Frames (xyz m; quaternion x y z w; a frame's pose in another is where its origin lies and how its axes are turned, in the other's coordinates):
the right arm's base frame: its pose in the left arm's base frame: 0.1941 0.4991 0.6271 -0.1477 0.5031 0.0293 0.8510
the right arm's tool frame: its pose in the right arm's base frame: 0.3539 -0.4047 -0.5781 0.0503 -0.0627 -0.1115 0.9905
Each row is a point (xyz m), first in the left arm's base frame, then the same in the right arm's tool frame.
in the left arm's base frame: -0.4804 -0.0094 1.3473
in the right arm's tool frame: -1.1719 -0.3522 0.3649
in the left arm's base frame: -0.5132 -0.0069 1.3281
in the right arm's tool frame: -1.1787 -0.3435 0.3285
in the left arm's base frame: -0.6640 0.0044 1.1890
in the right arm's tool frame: -1.1726 -0.2856 0.1314
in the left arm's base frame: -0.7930 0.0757 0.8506
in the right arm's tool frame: -1.0233 -0.1017 -0.1517
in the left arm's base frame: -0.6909 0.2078 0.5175
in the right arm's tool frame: -0.7525 0.1395 -0.2371
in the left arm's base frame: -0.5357 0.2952 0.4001
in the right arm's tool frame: -0.5949 0.2639 -0.1648
